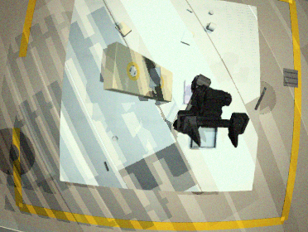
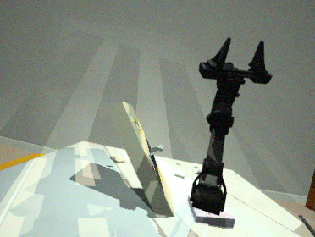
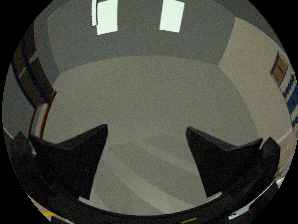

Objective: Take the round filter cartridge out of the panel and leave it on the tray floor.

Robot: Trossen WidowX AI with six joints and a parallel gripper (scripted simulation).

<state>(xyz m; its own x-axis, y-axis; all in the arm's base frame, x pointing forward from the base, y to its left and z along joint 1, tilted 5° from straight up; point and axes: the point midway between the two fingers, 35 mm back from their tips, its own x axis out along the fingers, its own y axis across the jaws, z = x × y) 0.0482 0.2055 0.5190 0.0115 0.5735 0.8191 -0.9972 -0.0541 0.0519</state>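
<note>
Right now the round filter cartridge is 270 mm ahead of my gripper tip, 230 mm to the right of it and 290 mm below it. Round my gripper tip: tray: 170 mm behind, 40 mm to the left, 560 mm below.
</note>
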